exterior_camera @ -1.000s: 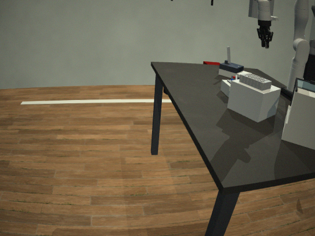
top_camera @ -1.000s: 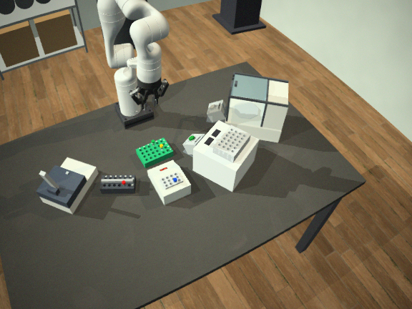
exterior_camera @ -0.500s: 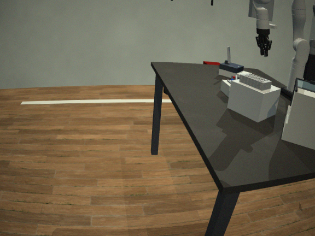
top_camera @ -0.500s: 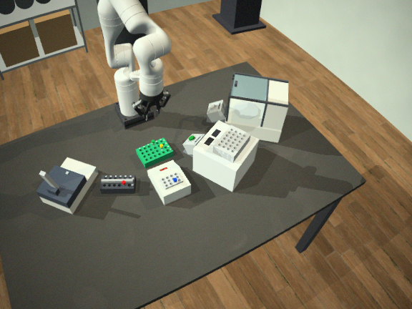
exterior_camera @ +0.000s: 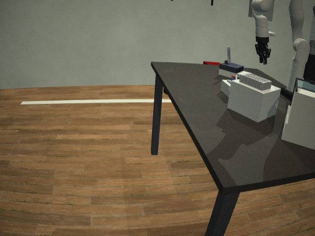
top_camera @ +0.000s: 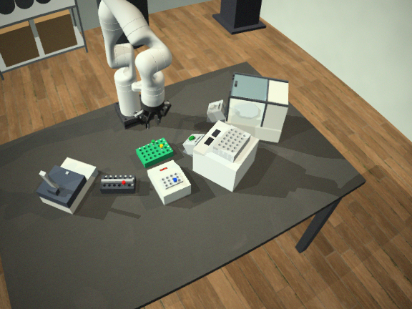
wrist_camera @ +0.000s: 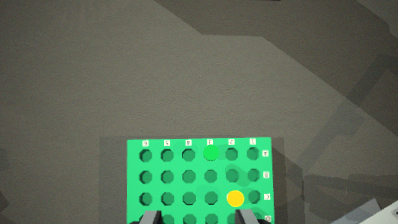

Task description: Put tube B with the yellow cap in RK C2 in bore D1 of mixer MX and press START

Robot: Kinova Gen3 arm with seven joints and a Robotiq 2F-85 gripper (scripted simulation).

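Now: hand 180 mm above the green-capped tube, 50 mm past it and 10 mm to the right of it. Also, from my hand: dry block 180 mm below, 140 mm ahead; then green start key 150 mm to the left, 140 mm below, 10 mm ahead; then green rack RK 190 mm below, 20 mm behind.
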